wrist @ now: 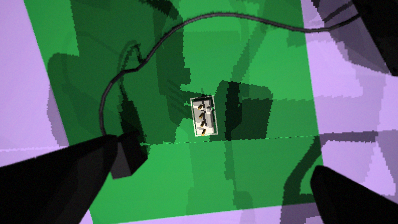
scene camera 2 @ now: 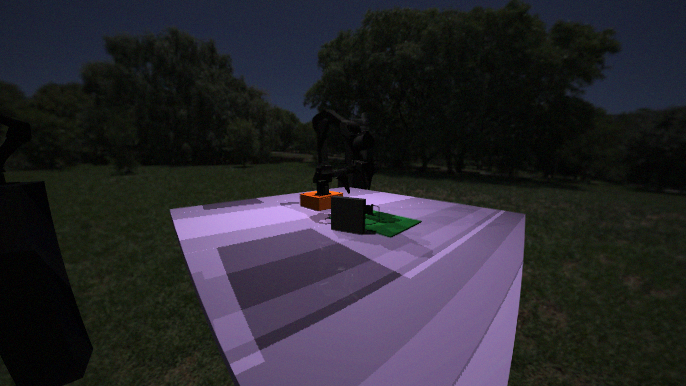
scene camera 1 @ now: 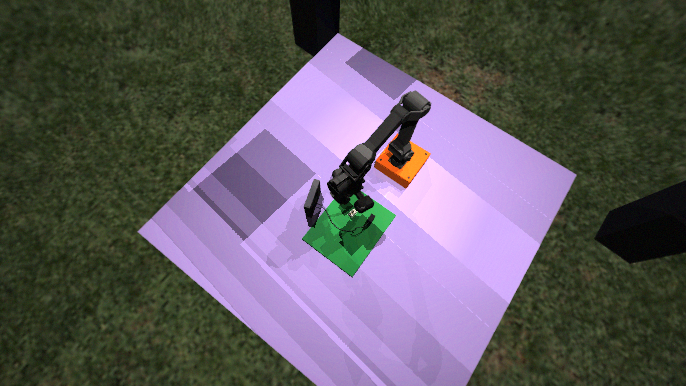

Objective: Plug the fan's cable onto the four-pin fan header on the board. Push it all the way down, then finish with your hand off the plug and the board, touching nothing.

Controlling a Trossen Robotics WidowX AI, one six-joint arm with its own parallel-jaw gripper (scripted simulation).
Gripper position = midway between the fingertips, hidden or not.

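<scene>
Gripper [scene camera 2: 359, 191], [wrist: 215, 159]: open, holding nothing. Green board [scene camera 1: 348, 249], [wrist: 268, 144], [scene camera 2: 389, 225]. Black fan [scene camera 2: 348, 214]. Black plug [wrist: 129, 159].
</scene>
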